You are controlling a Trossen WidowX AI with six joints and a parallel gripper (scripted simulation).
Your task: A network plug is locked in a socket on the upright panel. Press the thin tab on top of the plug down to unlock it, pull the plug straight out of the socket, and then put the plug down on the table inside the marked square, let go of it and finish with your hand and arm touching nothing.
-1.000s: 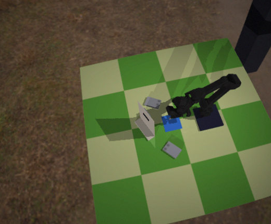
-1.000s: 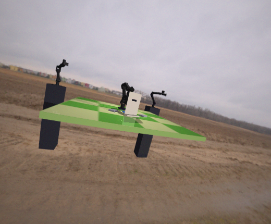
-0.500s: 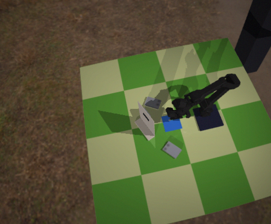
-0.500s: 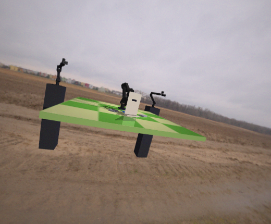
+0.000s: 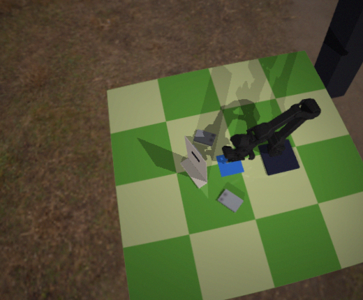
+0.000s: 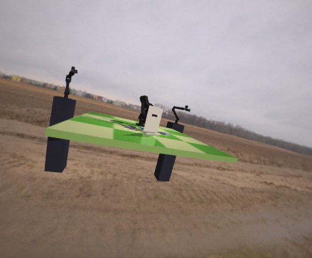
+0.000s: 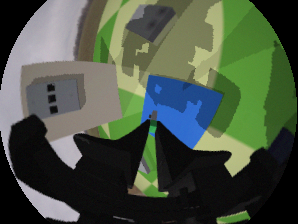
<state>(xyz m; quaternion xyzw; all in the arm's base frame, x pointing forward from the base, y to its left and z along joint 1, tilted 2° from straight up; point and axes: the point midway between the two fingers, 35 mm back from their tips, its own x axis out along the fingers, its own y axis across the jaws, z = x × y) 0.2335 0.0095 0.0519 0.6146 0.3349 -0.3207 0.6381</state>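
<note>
My gripper tip is now 10 mm past the blue marked square and 40 mm above it. From my gripper tip the other things lie so: beige panel: 170 mm ahead, 10 mm to the right, 70 mm above; then green network plug: right at my gripper tip.
</note>
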